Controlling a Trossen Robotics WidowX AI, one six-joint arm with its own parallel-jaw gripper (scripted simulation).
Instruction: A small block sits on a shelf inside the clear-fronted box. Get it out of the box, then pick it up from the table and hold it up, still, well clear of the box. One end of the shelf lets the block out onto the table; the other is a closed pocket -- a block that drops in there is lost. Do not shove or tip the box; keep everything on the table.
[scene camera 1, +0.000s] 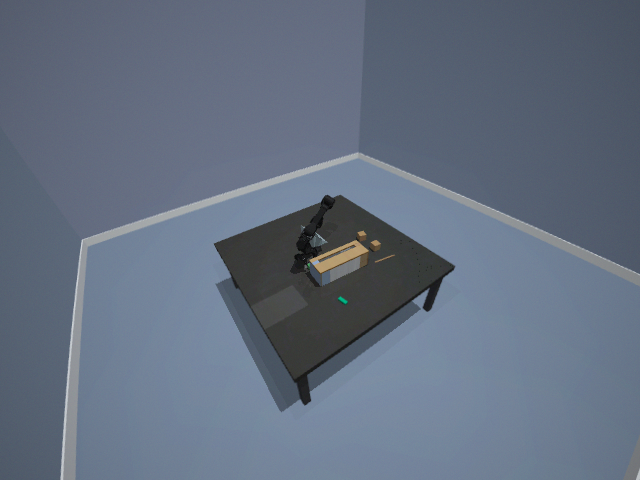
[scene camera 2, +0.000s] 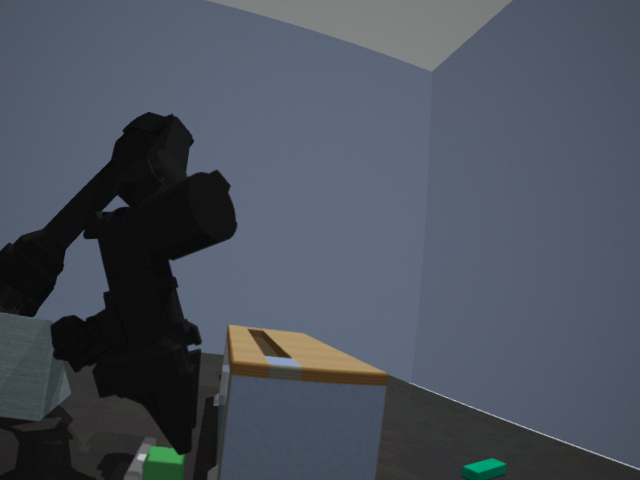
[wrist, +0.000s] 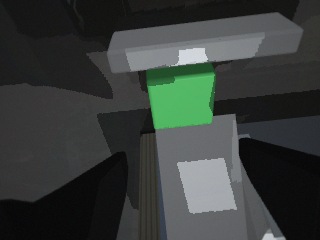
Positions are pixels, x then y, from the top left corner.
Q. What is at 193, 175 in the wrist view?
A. A box.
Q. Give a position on a box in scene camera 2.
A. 285, 398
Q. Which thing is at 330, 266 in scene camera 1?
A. A box.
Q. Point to the gripper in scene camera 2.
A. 188, 439
